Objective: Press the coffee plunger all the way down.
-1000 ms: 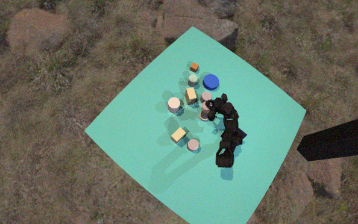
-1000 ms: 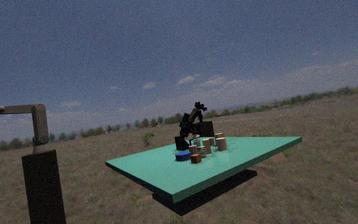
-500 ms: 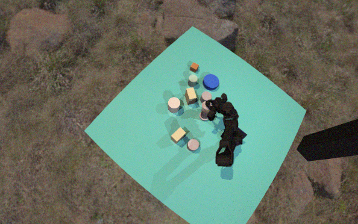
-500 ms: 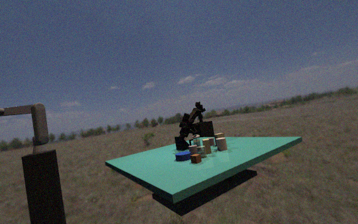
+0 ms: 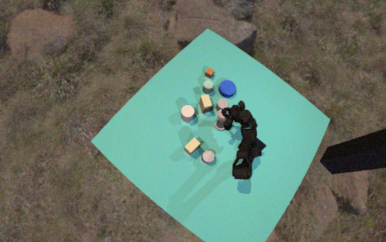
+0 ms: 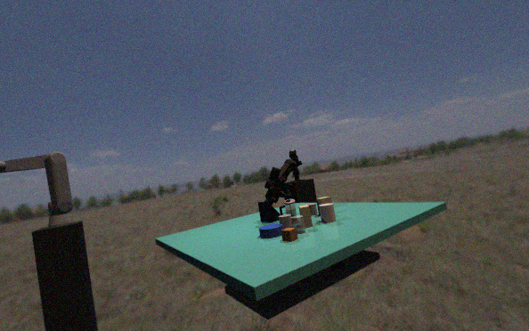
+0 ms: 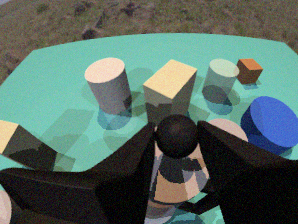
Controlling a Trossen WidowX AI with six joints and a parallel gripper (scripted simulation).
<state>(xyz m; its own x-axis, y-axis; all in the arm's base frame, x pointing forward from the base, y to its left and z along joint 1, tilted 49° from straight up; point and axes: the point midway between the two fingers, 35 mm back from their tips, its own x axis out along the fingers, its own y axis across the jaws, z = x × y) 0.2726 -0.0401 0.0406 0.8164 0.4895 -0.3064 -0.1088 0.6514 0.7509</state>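
Right now the coffee press is 8 cm below my gripper tip, 3 cm behind it and 1 cm to the right of it. The rest, counted from my gripper tip: blue disc: 21 cm to the right, 14 cm below, 10 cm ahead; pale green cylinder: 20 cm ahead, 12 cm below, 11 cm to the right.
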